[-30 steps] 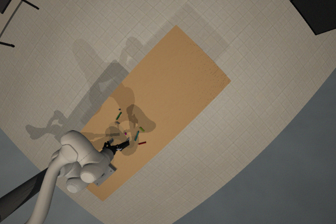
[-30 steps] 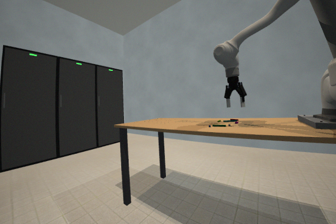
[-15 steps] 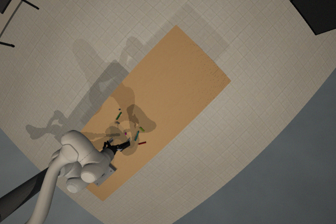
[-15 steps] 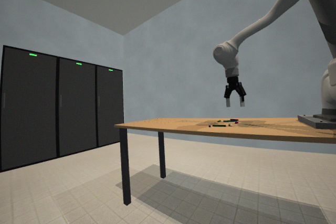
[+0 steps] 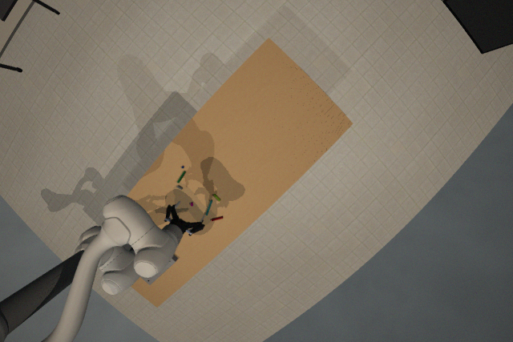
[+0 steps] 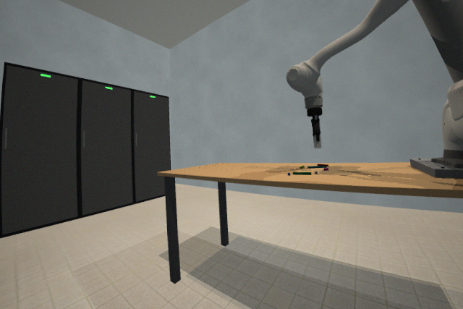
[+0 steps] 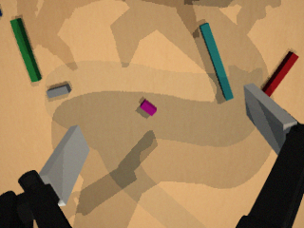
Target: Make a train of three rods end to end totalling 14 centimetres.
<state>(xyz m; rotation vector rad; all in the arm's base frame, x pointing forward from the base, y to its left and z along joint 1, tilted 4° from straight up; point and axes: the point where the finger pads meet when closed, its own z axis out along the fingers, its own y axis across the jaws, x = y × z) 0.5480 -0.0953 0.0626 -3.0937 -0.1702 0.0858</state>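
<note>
My gripper is now 90 mm short of the lime rod, 70 mm to the left of it and 120 mm above it. Round my hand: turquoise rod (10 mm ahead, 70 mm to the right, 120 mm below); grey rod (10 mm ahead, 140 mm to the left, 120 mm below); magenta rod (30 mm behind, 20 mm to the left, 120 mm below).
</note>
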